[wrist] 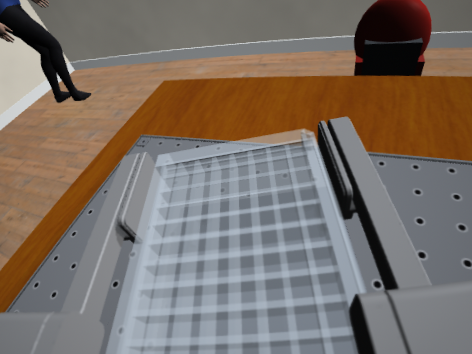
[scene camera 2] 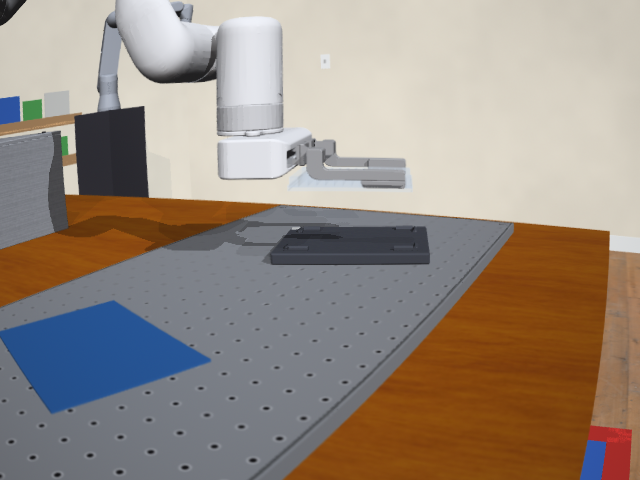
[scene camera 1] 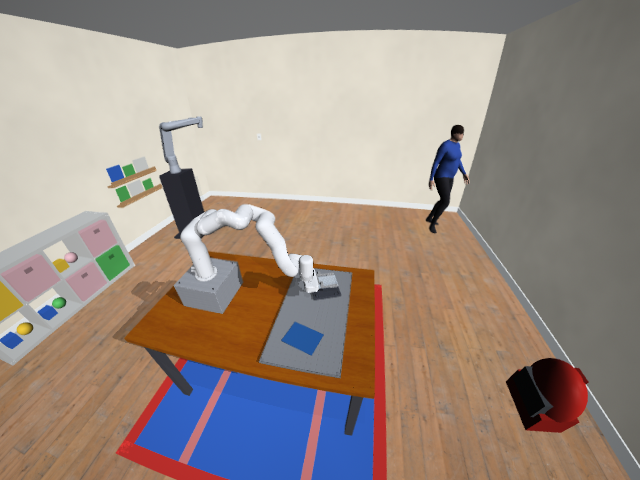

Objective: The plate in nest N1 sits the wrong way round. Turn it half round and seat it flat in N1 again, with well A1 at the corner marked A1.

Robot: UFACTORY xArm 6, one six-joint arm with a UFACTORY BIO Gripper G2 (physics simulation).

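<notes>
The clear plate (scene camera 1: pixel 328 282) (scene camera 2: pixel 325 183) (wrist: pixel 240 240) is a see-through grid of wells. It hangs roughly level in the air, apart from the dark nest (scene camera 1: pixel 326 294) (scene camera 2: pixel 351 258) below it. My gripper (scene camera 1: pixel 324 280) (scene camera 2: pixel 387 168) (wrist: pixel 235 172) is shut on the plate, with one finger along each long side. The nest is a flat dark block with small raised tabs near its corners, and it holds no plate. Its A1 mark and the plate's A1 well cannot be made out. The nest is not distinguishable through the plate in the wrist view.
The nest stands on a grey perforated board (scene camera 1: pixel 310 312) (scene camera 2: pixel 289 330) (wrist: pixel 442 200) on the wooden table (scene camera 1: pixel 227 335) (scene camera 2: pixel 496 361) (wrist: pixel 250 105). A blue square (scene camera 1: pixel 302 338) (scene camera 2: pixel 103 356) lies nearer the board's front. A person (scene camera 1: pixel 447 165) stands beyond the table.
</notes>
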